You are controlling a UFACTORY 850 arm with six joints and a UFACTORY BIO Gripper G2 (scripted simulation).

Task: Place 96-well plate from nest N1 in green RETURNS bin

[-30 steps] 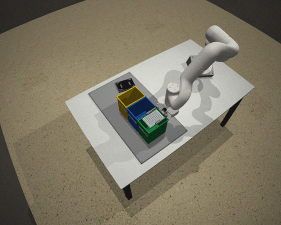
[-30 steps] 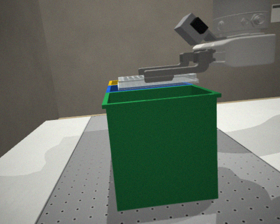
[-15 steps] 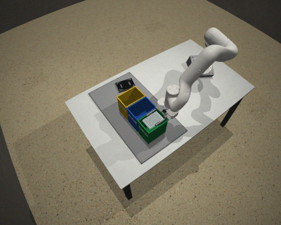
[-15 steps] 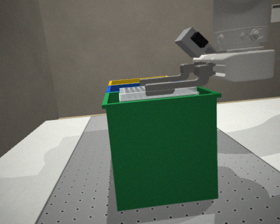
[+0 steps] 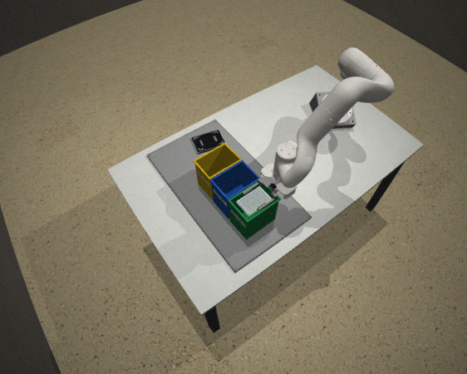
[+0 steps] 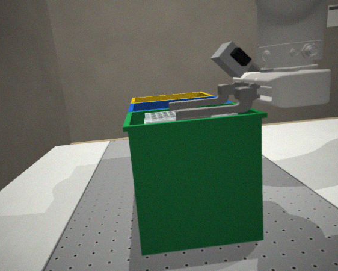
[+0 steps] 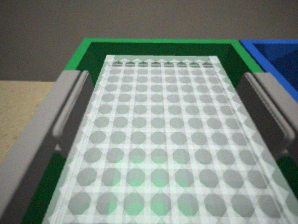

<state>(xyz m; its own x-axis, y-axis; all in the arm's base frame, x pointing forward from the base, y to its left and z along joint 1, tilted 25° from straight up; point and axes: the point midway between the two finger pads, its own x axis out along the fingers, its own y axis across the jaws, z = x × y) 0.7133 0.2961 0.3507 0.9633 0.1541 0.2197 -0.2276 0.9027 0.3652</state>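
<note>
My hand is 1 cm above the clear 96-well plate. Round my hand: yellow bin 26 cm to the right, 9 cm below, 6 cm ahead; green bin 9 cm below; blue bin 13 cm to the right, 9 cm below, 3 cm ahead.
</note>
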